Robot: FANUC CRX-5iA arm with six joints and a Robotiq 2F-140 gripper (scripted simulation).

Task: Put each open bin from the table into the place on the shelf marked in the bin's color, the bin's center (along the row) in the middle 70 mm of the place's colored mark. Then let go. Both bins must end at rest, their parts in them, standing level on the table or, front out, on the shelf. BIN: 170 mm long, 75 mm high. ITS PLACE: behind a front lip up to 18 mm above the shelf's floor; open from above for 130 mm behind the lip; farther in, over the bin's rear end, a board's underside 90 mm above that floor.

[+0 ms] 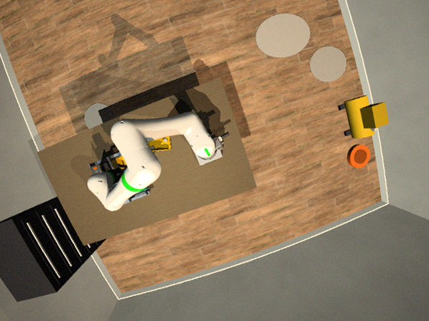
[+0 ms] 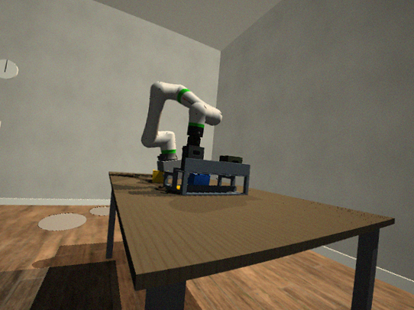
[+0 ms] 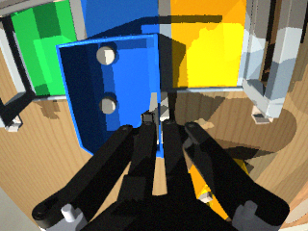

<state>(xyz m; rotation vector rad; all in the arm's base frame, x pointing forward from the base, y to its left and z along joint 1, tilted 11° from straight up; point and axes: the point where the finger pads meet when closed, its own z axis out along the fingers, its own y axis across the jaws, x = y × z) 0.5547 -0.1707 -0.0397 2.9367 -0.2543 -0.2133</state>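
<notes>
Right now the blue bin is 5 cm to the left of my hand and 4 cm below it. From my hand the other things lie so: blue mark 9 cm ahead, 3 cm to the left, 9 cm below; then green mark 11 cm ahead, 14 cm to the left, 9 cm below; then yellow mark 7 cm ahead, 8 cm to the right, 9 cm below.
</notes>
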